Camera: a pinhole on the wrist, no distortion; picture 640 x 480 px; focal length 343.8 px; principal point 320.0 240.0 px. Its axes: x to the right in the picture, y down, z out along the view. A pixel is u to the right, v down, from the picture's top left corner.
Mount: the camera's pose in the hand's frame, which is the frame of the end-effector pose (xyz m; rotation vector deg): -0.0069 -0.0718 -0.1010 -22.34 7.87 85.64
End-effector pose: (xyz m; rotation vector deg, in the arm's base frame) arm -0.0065 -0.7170 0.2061 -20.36 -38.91 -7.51
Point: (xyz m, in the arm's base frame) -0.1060 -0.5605 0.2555
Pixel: 417 241
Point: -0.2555 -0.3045 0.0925
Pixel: 522 395
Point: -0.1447 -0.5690 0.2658
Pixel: 379 260
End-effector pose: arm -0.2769 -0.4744 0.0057 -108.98 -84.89 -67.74
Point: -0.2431 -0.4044 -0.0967
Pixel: 300 244
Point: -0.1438 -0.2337 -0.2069
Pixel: 270 208
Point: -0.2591 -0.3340 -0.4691
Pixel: 172 406
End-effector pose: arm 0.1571 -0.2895 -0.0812 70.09 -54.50 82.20
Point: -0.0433 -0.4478 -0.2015
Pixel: 560 373
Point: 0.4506 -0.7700 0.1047
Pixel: 130 112
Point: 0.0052 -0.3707 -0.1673
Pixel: 593 360
